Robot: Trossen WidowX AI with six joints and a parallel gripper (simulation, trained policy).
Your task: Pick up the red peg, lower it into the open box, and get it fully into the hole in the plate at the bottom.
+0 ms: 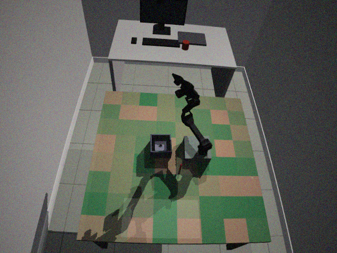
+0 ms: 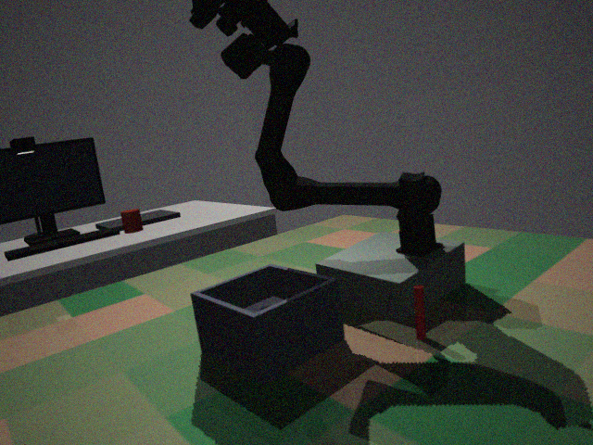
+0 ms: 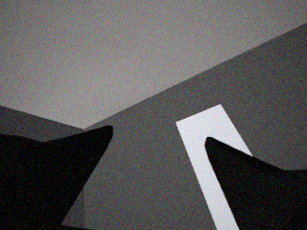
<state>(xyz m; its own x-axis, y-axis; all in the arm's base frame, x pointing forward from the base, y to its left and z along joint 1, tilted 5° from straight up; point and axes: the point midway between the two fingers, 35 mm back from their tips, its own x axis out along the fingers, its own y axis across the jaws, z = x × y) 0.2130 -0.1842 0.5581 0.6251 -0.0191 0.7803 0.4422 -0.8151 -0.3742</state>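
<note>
My gripper tip is now 60 cm above the red peg, 31 cm to the right of it and 12 cm past it. The rest, counted from my gripper tip: dark box: 62 cm below, 15 cm to the left, 4 cm ahead.
</note>
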